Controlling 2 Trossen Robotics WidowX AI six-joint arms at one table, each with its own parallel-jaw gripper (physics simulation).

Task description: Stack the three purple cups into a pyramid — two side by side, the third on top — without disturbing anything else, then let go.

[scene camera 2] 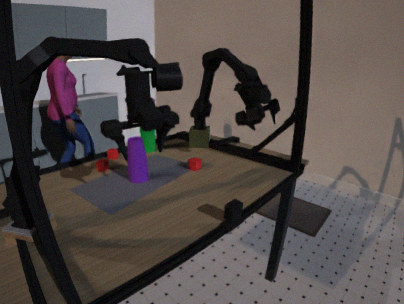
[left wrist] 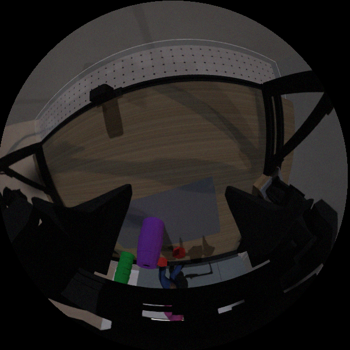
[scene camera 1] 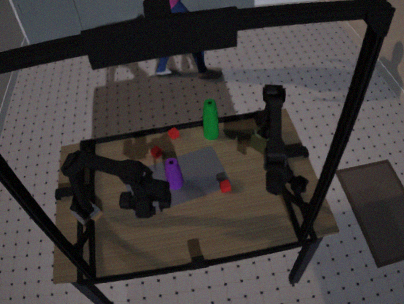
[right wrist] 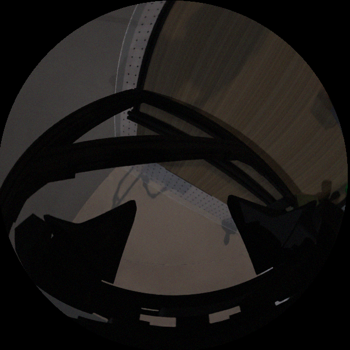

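Where they show: left gripper, fingertip midpoint: [scene camera 2: 143, 156]; right gripper, fingertip midpoint: [scene camera 2: 264, 126]; left arm's base at its link origin: [scene camera 2: 28, 221] [scene camera 1: 85, 210]; right arm's base at its link origin: [scene camera 2: 199, 128] [scene camera 1: 265, 132].
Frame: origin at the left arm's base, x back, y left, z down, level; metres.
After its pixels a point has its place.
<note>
A tall, tapered purple column [scene camera 1: 173, 175] @(x -0.354, y -0.224, z -0.063 m) [scene camera 2: 137, 162] @(x -0.342, y -0.212, z -0.038 m) [left wrist: 151, 240] stands upright on the grey mat [scene camera 1: 200, 162] @(x -0.535, y -0.218, z 0.041 m) [scene camera 2: 102, 197] @(x -0.221, y -0.118, z 0.041 m) [left wrist: 195, 205]. It looks like purple cups nested upside down in one stack; I cannot count them. My left gripper [scene camera 2: 142, 155] @(x -0.142, y -0.302, z -0.137 m) [left wrist: 180, 190] is open and empty, above the table; in scene camera 1 its body shows just left of and below the column. In the left wrist view the column shows low between the fingers, beyond the tips. My right gripper [scene camera 2: 263, 125] @(x -0.582, y -0.691, z -0.117 m) [right wrist: 182, 203] is open and empty, high at the right end, away from the column.
A green stack [scene camera 1: 210, 120] [scene camera 2: 148, 140] [left wrist: 124, 267] stands at the back. Two red blocks [scene camera 1: 173, 133] @(x -0.574, y -0.018, z 0.002 m) [scene camera 1: 156, 152] @(x -0.435, y -0.032, z 0.002 m) lie behind the column; another red block [scene camera 1: 225, 186] @(x -0.476, y -0.410, z 0.001 m) [scene camera 2: 194, 164] @(x -0.464, y -0.401, z 0.013 m) lies right of it. An olive box [scene camera 2: 199, 137] @(x -0.757, y -0.402, z -0.014 m) is by the right arm's base. Dark frame posts surround the table.
</note>
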